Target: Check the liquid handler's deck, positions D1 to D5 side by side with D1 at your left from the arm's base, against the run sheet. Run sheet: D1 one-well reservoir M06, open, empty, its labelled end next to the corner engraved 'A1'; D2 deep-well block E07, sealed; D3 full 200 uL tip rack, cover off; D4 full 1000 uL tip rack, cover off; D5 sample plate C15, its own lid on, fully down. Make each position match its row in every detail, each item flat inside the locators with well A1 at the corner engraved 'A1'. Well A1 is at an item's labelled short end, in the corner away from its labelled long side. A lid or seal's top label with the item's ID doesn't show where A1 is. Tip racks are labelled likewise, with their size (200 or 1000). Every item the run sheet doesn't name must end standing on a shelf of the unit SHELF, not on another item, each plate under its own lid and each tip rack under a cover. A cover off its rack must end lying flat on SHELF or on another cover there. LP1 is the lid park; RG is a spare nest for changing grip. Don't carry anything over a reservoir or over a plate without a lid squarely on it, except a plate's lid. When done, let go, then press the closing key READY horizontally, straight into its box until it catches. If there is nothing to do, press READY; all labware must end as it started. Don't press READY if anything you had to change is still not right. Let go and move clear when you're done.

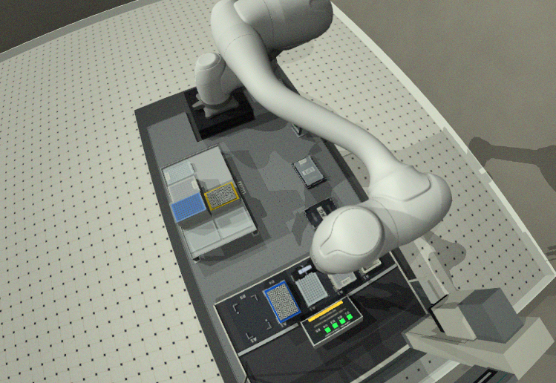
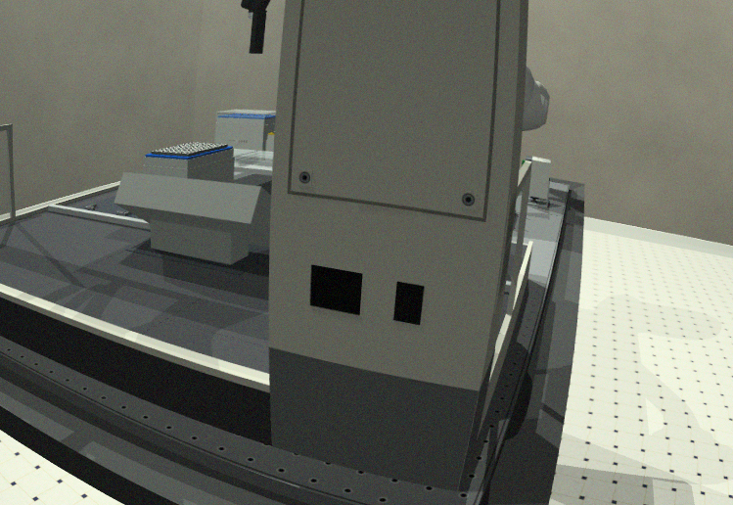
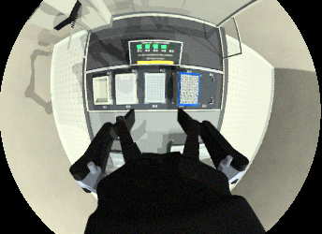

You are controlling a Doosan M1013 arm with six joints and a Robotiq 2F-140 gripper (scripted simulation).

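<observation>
Right now the white well plate is 260 mm below my hand and 50 mm ahead of it. From my hand the other things lie so: one-well reservoir 250 mm to the left, 250 mm below, 50 mm ahead; sealed deep-well block 240 mm below, 120 mm to the left, 50 mm ahead; blue-rimmed tip rack 200 mm below, 120 mm to the right, 60 mm ahead.
</observation>
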